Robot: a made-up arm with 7 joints. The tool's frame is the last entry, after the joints.
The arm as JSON. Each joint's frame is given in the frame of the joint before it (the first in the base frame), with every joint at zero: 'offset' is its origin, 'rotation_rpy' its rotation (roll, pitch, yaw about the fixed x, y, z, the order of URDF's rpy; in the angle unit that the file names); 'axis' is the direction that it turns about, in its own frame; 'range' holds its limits. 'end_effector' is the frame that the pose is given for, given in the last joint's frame.
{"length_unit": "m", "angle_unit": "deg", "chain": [
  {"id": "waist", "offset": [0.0, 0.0, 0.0], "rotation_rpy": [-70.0, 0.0, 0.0], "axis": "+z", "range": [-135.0, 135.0]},
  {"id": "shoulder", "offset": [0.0, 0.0, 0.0], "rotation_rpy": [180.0, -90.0, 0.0], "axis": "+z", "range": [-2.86, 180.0]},
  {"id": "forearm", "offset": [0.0, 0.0, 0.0], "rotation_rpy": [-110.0, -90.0, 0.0], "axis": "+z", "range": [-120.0, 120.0]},
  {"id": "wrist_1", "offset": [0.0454, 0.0, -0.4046], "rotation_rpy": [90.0, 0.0, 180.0], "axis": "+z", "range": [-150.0, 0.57]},
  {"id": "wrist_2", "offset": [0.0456, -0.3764, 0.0], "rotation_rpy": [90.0, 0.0, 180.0], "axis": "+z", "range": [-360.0, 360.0]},
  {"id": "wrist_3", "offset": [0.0, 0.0, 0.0], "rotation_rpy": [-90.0, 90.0, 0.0], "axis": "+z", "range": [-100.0, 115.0]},
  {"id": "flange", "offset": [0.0, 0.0, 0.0], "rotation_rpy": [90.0, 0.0, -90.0], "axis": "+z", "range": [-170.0, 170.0]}
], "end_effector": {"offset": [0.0, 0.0, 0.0], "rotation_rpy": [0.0, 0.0, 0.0]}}
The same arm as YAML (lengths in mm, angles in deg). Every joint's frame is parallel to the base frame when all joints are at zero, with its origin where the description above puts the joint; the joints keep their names.
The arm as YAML. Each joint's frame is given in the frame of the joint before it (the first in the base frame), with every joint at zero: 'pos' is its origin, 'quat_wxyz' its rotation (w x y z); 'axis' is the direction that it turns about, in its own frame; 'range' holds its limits. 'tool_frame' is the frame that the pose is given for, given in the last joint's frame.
length_unit: mm
angle_unit: deg
joints:
  - joint: waist
    pos: [0.0, 0.0, 0.0]
    quat_wxyz: [1.0, 0.0, 0.0, 0.0]
    axis: [0.0, 0.9397, 0.342]
    range: [-135.0, 135.0]
  - joint: shoulder
    pos: [0.0, 0.0, 0.0]
    quat_wxyz: [1.0, 0.0, 0.0, 0.0]
    axis: [1.0, 0.0, 0.0]
    range: [-2.86, 180.0]
  - joint: forearm
    pos: [0.0, 0.0, 0.0]
    quat_wxyz: [1.0, 0.0, 0.0, 0.0]
    axis: [0.0, 0.0, 1.0]
    range: [-120.0, 120.0]
  - joint: wrist_1
    pos: [45.4, 0.0, -404.6]
    quat_wxyz: [1.0, 0.0, 0.0, 0.0]
    axis: [0.0, 1.0, 0.0]
    range: [-150.0, 0.57]
  - joint: wrist_2
    pos: [-45.6, 0.0, -376.4]
    quat_wxyz: [1.0, 0.0, 0.0, 0.0]
    axis: [0.0, 0.0, 1.0]
    range: [-360.0, 360.0]
  - joint: wrist_3
    pos: [0.0, 0.0, 0.0]
    quat_wxyz: [1.0, 0.0, 0.0, 0.0]
    axis: [0.0, 1.0, 0.0]
    range: [-100.0, 115.0]
  - joint: flange
    pos: [0.0, 0.0, 0.0]
    quat_wxyz: [1.0, 0.0, 0.0, 0.0]
    axis: [0.0, 0.0, 1.0]
    range: [-170.0, 170.0]
tool_frame:
  pos: [0.0, 0.0, 0.0]
  quat_wxyz: [1.0, 0.0, 0.0, 0.0]

